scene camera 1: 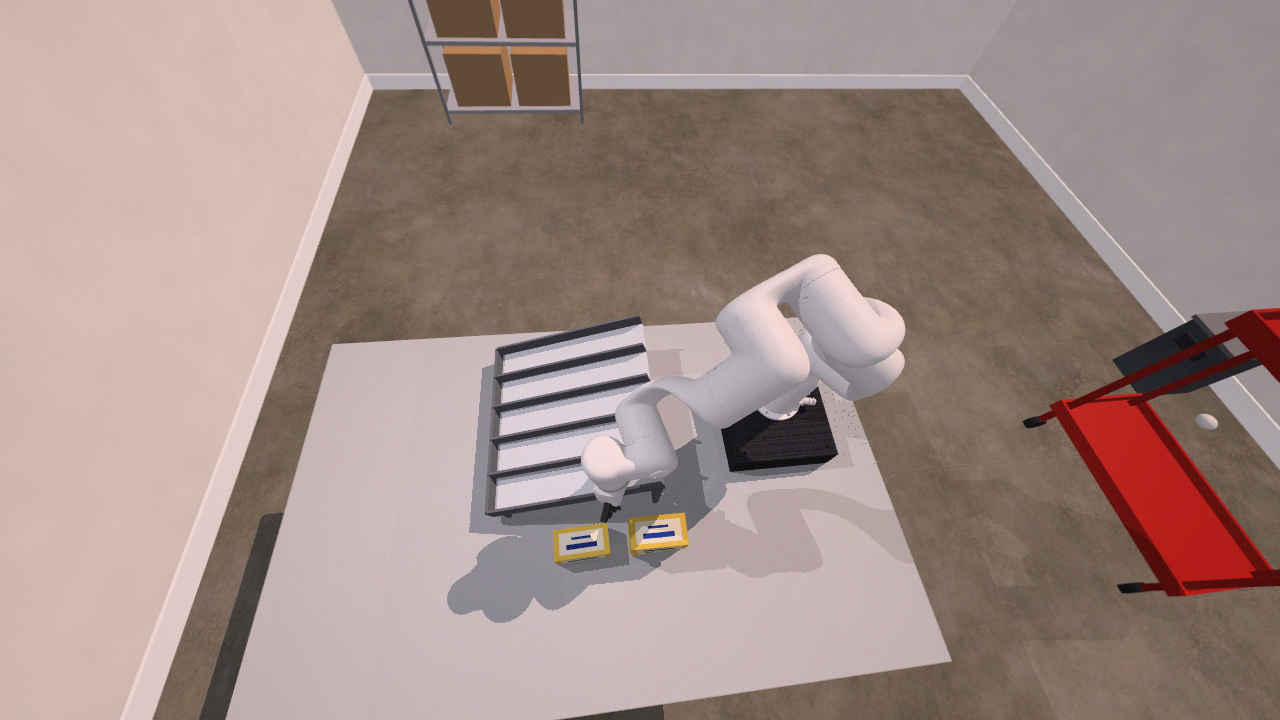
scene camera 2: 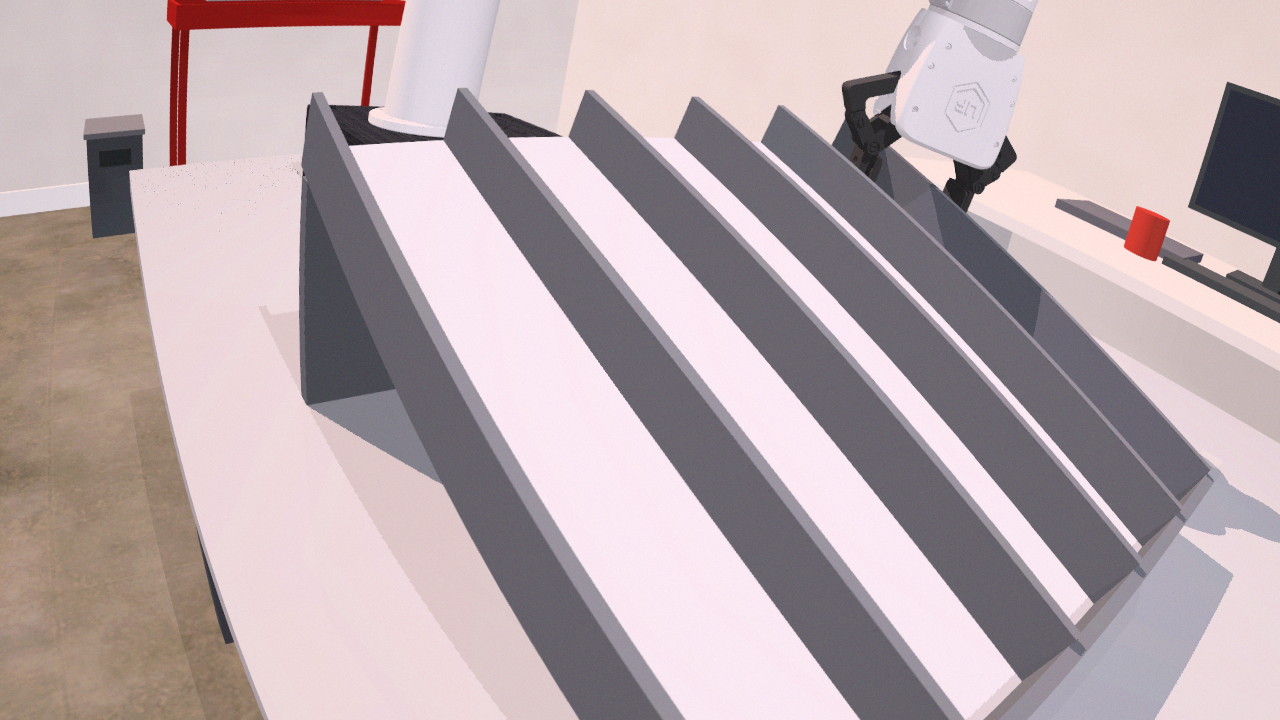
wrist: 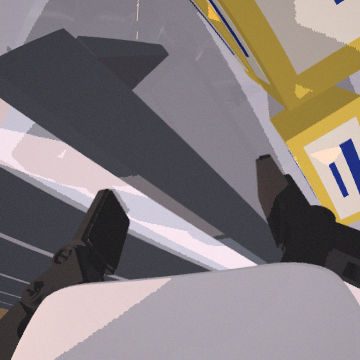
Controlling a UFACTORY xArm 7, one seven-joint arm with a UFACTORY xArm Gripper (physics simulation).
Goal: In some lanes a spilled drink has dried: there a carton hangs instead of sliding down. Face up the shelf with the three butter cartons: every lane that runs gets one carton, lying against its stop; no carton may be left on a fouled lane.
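Where they show: arm's base, origin of its link: [scene camera 2: 427, 126].
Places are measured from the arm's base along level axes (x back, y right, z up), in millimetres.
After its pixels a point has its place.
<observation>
Two yellow butter cartons with white and blue labels lie on the table in front of the slanted shelf: a left carton [scene camera 1: 581, 542] @(x -458, y -381, z -22 mm) and a right carton [scene camera 1: 657, 533] @(x -297, y -361, z 42 mm). Both cartons also show at the right of the wrist view, one behind the other. A third carton does not show. The shelf [scene camera 1: 569, 361] @(x -539, y 36, z 38 mm) [scene camera 2: 671, 420] @(x -569, y 36, z 12 mm) [wrist: 125, 135] has several white lanes between dark rails; no carton shows on the visible lane parts, and I see no dried spill. My gripper [scene camera 1: 610, 511] [scene camera 2: 913, 183] @(x -381, y -268, z 40 mm) [wrist: 184, 191] @(x -381, y -268, z 40 mm) is open and empty at the shelf's front rail, close beside the cartons. The arm hides some lane parts.
The arm's black base block [scene camera 1: 778, 443] @(x -1, y -122, z -9 mm) stands right of the shelf. A red cart [scene camera 1: 1154, 492] stands on the floor at the right, and a rack with boxes [scene camera 1: 501, 42] at the back wall. A red cup [scene camera 2: 1146, 233] and a monitor [scene camera 2: 1244, 161] stand beyond the shelf.
</observation>
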